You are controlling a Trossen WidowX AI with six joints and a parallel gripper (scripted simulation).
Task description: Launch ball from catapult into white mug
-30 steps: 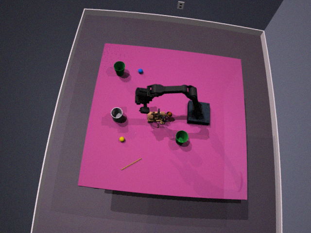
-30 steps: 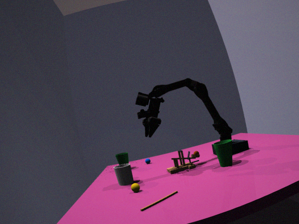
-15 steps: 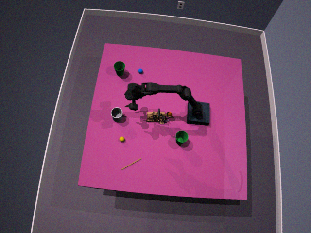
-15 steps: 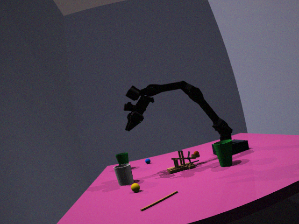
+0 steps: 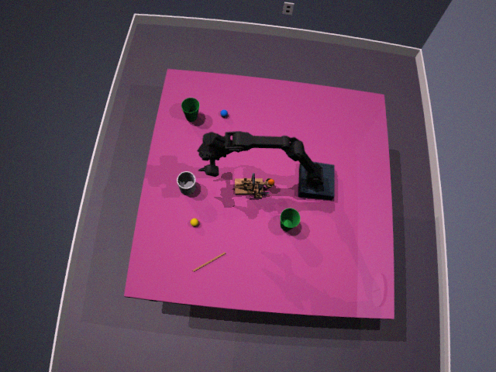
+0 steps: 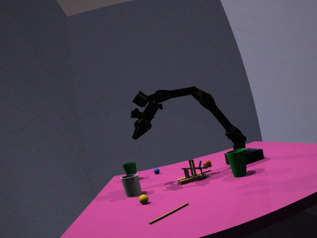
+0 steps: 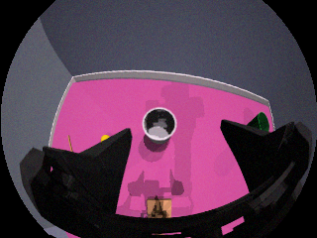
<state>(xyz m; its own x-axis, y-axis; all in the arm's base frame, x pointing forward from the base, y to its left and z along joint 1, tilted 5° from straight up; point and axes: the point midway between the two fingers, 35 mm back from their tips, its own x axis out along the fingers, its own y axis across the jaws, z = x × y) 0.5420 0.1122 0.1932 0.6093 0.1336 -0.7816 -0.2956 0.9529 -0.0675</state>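
The orange ball lies 340 mm behind my gripper tip, 210 mm below it and 60 mm to the right of it. Also, from my gripper tip: yellow ball 260 mm below, 210 mm to the left, 20 mm behind; white mug 250 mm below, 60 mm ahead, 30 mm to the left; wooden catapult 280 mm behind, 220 mm below, 30 mm to the right.
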